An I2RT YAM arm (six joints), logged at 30 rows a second.
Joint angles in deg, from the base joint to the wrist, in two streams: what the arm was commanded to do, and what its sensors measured. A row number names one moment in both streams.
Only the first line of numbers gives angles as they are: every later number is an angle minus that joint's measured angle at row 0.
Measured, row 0: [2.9 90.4 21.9 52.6 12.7 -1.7]
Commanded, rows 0 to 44: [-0.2 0.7 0.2 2.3 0.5 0.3]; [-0.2 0.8 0.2 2.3 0.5 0.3]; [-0.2 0.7 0.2 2.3 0.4 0.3]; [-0.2 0.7 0.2 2.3 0.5 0.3]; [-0.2 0.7 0.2 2.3 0.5 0.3]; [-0.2 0.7 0.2 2.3 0.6 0.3]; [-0.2 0.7 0.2 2.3 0.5 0.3]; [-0.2 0.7 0.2 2.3 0.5 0.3]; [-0.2 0.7 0.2 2.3 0.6 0.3]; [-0.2 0.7 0.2 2.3 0.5 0.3]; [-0.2 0.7 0.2 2.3 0.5 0.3]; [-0.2 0.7 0.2 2.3 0.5 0.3]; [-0.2 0.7 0.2 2.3 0.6 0.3]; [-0.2 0.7 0.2 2.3 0.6 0.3]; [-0.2 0.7 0.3 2.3 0.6 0.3]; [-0.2 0.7 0.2 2.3 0.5 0.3]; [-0.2 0.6 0.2 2.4 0.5 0.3]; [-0.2 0.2 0.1 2.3 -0.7 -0.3]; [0.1 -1.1 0.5 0.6 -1.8 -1.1]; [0.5 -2.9 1.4 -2.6 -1.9 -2.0]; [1.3 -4.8 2.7 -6.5 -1.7 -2.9]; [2.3 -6.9 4.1 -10.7 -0.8 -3.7]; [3.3 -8.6 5.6 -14.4 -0.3 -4.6]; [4.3 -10.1 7.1 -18.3 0.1 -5.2]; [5.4 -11.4 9.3 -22.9 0.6 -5.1]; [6.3 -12.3 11.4 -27.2 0.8 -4.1]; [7.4 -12.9 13.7 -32.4 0.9 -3.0]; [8.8 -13.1 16.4 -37.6 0.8 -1.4]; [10.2 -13.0 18.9 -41.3 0.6 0.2]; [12.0 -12.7 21.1 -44.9 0.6 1.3]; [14.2 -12.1 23.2 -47.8 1.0 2.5]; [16.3 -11.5 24.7 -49.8 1.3 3.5]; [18.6 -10.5 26.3 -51.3 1.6 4.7]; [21.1 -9.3 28.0 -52.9 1.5 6.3]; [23.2 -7.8 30.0 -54.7 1.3 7.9]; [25.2 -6.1 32.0 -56.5 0.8 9.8]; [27.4 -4.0 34.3 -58.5 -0.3 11.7]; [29.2 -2.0 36.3 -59.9 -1.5 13.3]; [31.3 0.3 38.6 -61.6 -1.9 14.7]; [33.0 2.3 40.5 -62.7 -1.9 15.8]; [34.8 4.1 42.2 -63.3 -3.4 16.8]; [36.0 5.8 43.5 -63.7 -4.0 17.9]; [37.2 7.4 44.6 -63.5 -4.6 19.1]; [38.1 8.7 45.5 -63.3 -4.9 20.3]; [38.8 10.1 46.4 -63.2 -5.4 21.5]
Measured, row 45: [37.2 7.7 43.7 -60.4 -3.2 15.7]
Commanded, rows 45 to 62: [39.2 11.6 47.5 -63.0 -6.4 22.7]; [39.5 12.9 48.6 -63.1 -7.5 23.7]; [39.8 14.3 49.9 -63.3 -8.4 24.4]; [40.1 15.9 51.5 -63.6 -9.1 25.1]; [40.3 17.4 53.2 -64.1 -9.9 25.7]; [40.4 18.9 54.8 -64.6 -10.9 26.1]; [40.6 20.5 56.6 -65.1 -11.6 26.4]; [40.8 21.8 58.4 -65.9 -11.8 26.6]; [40.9 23.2 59.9 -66.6 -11.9 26.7]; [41.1 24.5 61.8 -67.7 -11.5 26.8]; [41.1 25.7 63.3 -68.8 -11.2 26.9]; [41.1 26.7 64.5 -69.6 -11.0 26.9]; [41.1 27.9 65.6 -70.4 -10.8 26.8]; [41.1 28.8 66.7 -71.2 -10.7 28.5]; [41.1 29.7 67.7 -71.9 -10.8 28.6]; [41.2 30.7 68.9 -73.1 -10.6 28.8]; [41.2 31.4 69.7 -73.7 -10.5 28.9]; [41.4 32.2 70.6 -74.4 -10.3 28.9]
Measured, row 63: [40.9 29.9 68.1 -71.2 -10.6 27.2]
